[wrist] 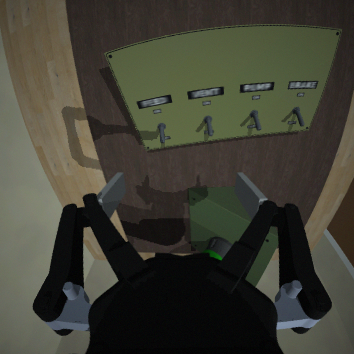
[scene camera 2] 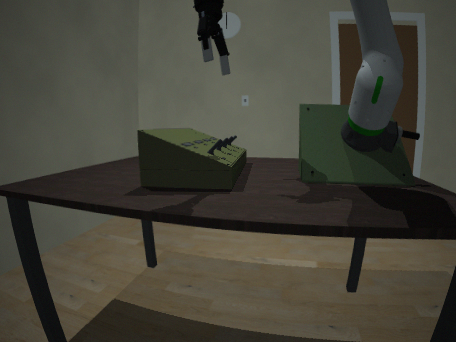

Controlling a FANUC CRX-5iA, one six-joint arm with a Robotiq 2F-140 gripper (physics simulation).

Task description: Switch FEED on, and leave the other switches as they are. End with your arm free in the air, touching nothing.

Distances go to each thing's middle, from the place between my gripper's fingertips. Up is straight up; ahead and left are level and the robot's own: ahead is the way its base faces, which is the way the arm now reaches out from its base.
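Relative to the olive switch box [scene camera 2: 178,158], my hand is 10 cm to the left of it, 11 cm short of it and 26 cm above it.
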